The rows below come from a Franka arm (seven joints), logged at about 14 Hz.
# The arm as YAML. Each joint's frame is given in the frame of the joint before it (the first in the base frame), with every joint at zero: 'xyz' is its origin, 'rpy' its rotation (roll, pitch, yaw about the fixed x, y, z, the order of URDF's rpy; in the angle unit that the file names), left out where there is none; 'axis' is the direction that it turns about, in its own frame. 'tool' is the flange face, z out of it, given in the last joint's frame.
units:
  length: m
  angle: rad
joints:
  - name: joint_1
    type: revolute
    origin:
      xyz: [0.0, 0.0, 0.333]
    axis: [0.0, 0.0, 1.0]
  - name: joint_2
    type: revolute
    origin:
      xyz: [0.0, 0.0, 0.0]
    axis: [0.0, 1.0, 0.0]
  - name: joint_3
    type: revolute
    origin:
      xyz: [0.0, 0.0, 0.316]
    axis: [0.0, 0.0, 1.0]
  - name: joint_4
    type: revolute
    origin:
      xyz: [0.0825, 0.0, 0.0]
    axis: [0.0, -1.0, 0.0]
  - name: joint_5
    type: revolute
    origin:
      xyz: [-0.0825, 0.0, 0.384]
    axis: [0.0, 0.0, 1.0]
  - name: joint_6
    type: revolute
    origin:
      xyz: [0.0, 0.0, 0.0]
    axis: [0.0, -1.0, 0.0]
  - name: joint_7
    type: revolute
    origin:
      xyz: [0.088, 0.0, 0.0]
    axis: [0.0, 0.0, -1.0]
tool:
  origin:
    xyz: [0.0, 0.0, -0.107]
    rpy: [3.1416, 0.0, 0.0]
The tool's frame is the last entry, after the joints.
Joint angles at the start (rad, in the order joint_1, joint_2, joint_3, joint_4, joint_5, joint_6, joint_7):
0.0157 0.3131 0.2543 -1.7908 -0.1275 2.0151 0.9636
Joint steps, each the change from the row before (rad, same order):
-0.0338 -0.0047 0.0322 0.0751 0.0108 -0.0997 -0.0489
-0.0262 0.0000 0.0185 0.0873 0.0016 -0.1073 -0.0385
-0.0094 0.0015 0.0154 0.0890 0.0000 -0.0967 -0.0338
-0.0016 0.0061 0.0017 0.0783 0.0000 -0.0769 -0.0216
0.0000 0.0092 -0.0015 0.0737 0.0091 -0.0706 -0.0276
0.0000 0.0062 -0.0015 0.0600 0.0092 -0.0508 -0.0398
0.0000 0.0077 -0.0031 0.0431 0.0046 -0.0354 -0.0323
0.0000 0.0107 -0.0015 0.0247 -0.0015 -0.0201 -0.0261
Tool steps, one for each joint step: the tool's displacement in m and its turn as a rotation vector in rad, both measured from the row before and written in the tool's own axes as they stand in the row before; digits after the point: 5 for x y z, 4 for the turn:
0.00656 0.00230 -0.03072 -0.0057 -0.0223 -0.0337
0.00865 0.00662 -0.03285 -0.0118 -0.0156 -0.0204
0.00090 0.00252 -0.03392 -0.0046 -0.0071 -0.0296
0.00219 0.00455 -0.02690 -0.0024 -0.0043 -0.0131
0.00133 0.00491 -0.02297 0.0034 -0.0126 -0.0182
0.00005 0.00442 -0.01978 0.0099 -0.0057 -0.0328
0.00113 0.00387 -0.01214 0.0048 -0.0045 -0.0258
0.00233 0.00170 -0.00323 -0.0026 -0.0055 -0.0225

